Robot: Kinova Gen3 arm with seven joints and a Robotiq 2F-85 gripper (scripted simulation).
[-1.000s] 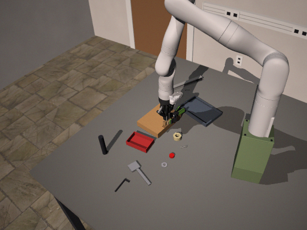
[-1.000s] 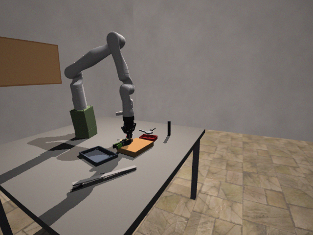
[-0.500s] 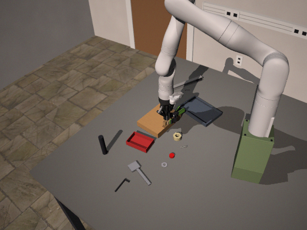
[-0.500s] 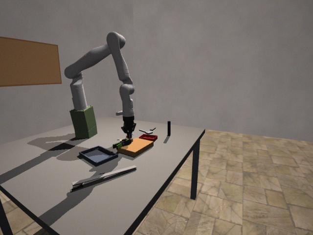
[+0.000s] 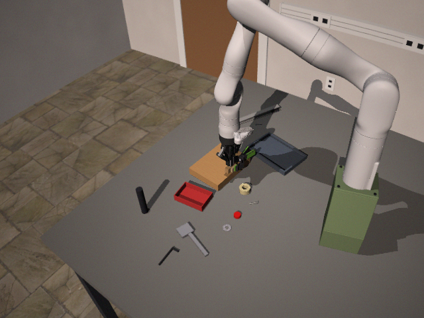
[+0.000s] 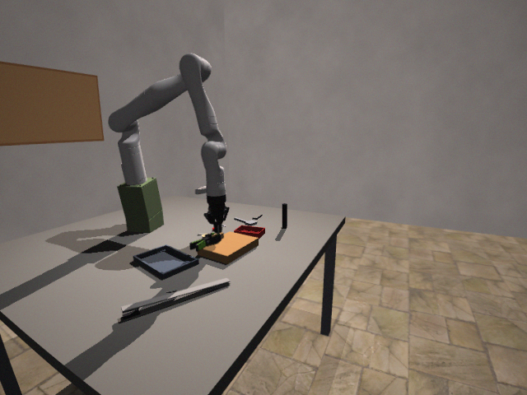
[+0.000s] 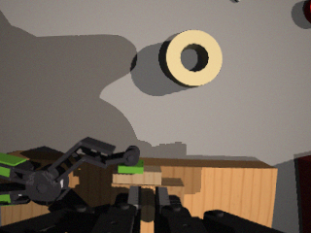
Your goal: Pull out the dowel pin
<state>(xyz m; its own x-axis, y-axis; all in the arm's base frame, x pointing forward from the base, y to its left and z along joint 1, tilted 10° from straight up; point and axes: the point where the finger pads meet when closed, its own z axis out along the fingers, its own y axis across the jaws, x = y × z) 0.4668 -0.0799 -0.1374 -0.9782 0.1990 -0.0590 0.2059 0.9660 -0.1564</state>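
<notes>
Right now the wooden dowel pin is 2 cm below my hand. The rest, counted from my hand: wooden block: 4 cm below; then tape roll: 9 cm behind, 7 cm below, 5 cm to the left; then wooden bench board: 5 cm below, 5 cm ahead, 2 cm to the right.
</notes>
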